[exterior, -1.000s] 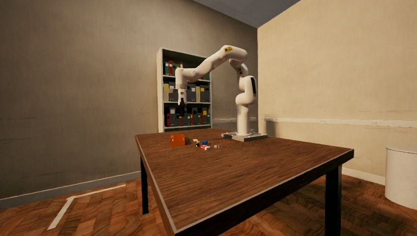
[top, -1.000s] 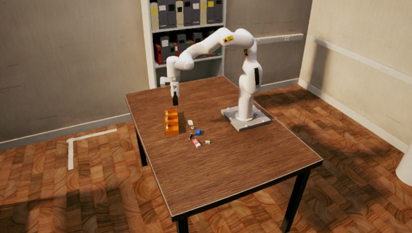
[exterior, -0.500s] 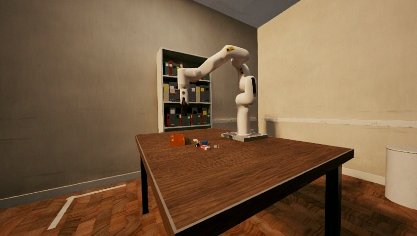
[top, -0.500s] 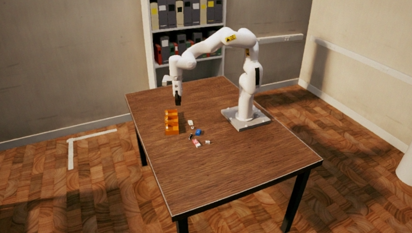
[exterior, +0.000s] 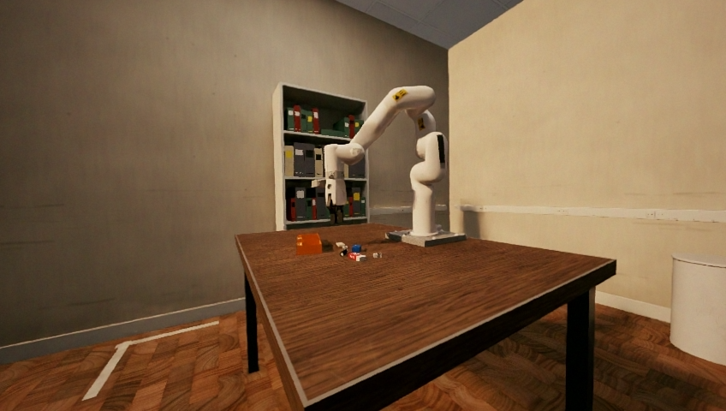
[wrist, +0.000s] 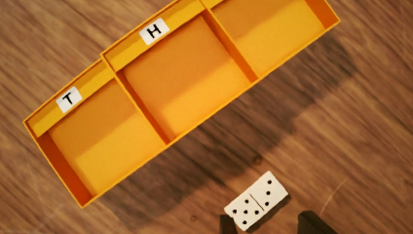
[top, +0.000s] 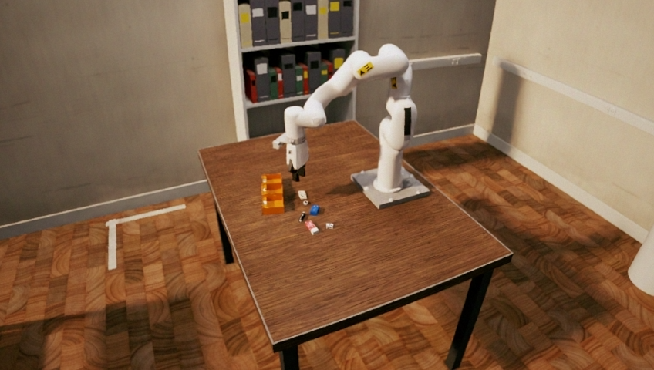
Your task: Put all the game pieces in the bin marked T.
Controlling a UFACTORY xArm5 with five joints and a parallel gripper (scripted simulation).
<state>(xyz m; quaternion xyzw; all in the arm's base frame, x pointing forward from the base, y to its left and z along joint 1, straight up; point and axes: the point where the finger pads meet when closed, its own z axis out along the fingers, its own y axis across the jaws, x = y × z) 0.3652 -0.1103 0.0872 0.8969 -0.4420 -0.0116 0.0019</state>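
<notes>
Now: hand 11 cm above the white die and 1 cm past it. From my hand the other things lie so: black piece (14 cm to the left, 10 cm below, 5 cm ahead); then blue piece (12 cm to the left, 10 cm below, 2 cm behind); then orange block (10 cm ahead, 9 cm below, 5 cm to the right).
</notes>
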